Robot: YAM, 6 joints.
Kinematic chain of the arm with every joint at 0, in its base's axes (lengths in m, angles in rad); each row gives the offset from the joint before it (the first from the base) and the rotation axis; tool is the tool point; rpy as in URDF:
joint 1: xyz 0 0 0.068 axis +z
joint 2: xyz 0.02 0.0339 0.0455 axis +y
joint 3: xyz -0.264 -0.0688 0 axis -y
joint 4: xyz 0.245 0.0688 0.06 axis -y
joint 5: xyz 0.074 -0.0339 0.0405 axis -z
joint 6: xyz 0.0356 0 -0.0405 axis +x
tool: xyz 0 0 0 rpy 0 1.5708 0
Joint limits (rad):
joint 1: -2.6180..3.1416
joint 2: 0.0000..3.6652
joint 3: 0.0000..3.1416
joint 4: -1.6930..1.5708
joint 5: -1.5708..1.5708
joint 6: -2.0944..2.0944
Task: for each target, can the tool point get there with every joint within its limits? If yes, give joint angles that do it. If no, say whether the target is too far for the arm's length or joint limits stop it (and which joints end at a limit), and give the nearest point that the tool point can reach.
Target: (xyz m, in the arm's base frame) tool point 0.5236 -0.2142 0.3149
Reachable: yes | joints -0.3971 2.3466 2.1089 0.3510 -0.1391 -0.9055
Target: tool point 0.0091 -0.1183 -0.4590
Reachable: no: joint limits stop it (at a limit: joint 2) | nearest point 0.0112 -0.1458 -0.3655 | short by 0.097 m
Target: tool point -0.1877 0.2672 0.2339
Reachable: yes | joints 2.2591 1.8216 1.4372 -1.2826 0.7689 0.9052
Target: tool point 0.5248 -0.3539 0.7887
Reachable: no: too far | nearest point 0.3654 -0.2464 0.5769 | short by 0.286 m
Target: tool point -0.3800 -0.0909 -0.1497
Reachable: no: joint limits stop it (at a limit: joint 1) | nearest point -0.3800 -0.0356 -0.1497 | short by 0.055 m
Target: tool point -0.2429 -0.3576 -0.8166
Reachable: no: too far | nearest point -0.1853 -0.2728 -0.3711 | short by 0.457 m
